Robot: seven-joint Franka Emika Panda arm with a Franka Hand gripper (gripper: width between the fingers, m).
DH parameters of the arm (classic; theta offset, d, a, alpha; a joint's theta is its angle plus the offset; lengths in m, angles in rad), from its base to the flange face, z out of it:
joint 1: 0 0.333 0 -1.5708
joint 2: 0 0 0 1.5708
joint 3: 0 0.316 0.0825 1.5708
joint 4: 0 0 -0.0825 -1.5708
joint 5: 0 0.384 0 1.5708
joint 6: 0 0 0.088 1.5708
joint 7: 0 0.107 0 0
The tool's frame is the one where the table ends.
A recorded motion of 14 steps. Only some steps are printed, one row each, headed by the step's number.
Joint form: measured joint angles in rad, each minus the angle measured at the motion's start. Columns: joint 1, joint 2, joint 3, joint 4, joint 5, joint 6, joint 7.
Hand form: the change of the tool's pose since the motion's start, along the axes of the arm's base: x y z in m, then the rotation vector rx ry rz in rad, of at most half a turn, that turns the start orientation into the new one. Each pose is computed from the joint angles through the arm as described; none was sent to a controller.
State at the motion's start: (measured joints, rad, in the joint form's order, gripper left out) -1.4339 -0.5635 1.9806 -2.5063 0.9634 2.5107 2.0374
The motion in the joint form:
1: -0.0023 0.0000 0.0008 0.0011 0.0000 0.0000 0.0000
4: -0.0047 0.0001 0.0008 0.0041 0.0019 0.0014 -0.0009
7: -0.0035 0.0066 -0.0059 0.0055 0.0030 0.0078 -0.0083
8: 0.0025 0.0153 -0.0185 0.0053 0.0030 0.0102 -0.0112
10: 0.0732 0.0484 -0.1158 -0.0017 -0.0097 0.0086 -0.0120
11: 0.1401 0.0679 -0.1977 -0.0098 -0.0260 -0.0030 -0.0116
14: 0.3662 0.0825 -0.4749 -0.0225 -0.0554 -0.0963 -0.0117
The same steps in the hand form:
1: 0.0006 -0.0003 0.0001 0.0005 -0.0004 -0.0011
4: 0.0020 -0.0002 0.0010 0.0028 -0.0041 -0.0026
7: 0.0042 -0.0007 0.0042 0.0094 -0.0141 0.0001
8: 0.0060 -0.0015 0.0083 0.0181 -0.0217 -0.0019
10: 0.0113 -0.0044 0.0313 0.0488 -0.0561 -0.0075
11: 0.0121 -0.0058 0.0470 0.0669 -0.0705 -0.0032
14: 0.0109 -0.0101 0.0930 0.1292 -0.0821 0.0019

